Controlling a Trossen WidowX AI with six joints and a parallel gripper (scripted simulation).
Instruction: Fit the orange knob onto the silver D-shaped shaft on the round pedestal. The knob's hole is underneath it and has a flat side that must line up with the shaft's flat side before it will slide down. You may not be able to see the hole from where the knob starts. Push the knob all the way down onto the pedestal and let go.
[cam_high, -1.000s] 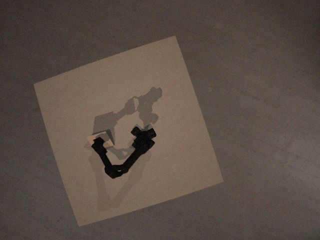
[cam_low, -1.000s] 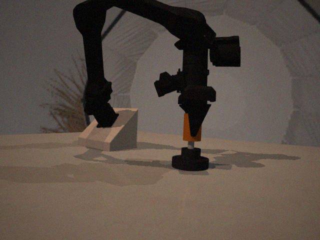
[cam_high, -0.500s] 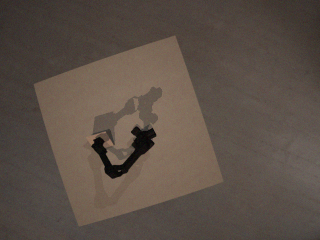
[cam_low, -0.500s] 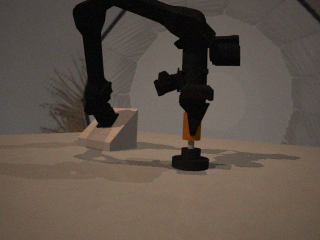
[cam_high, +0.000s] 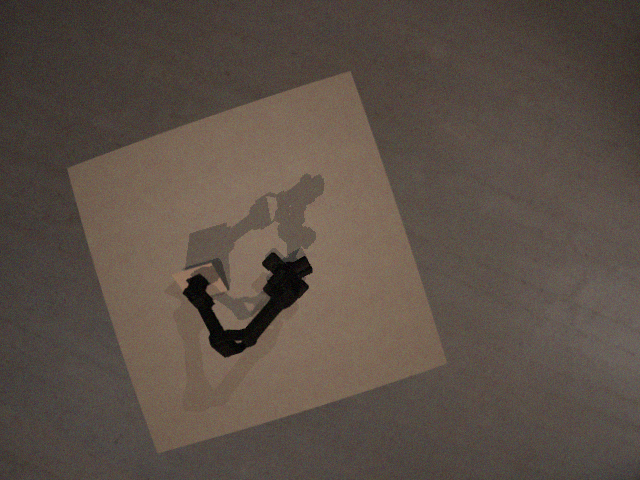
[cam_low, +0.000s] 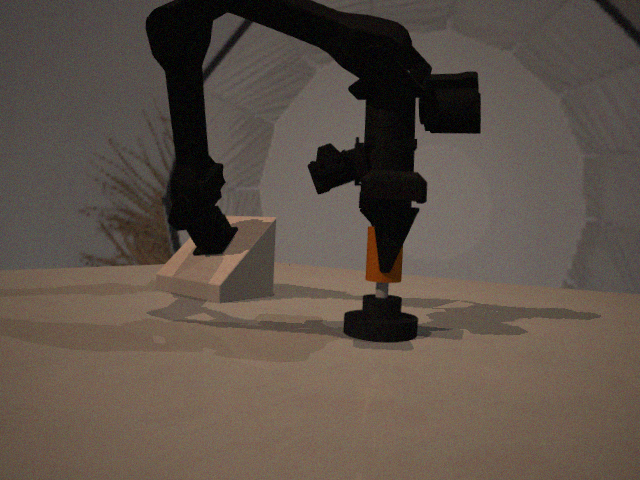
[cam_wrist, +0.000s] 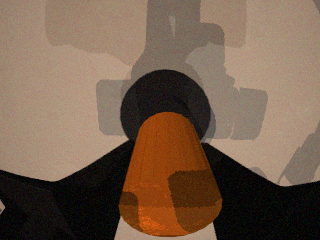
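The black round pedestal lies 4 cm below my gripper tip. Round my gripper tip: orange knob: 3 cm above.
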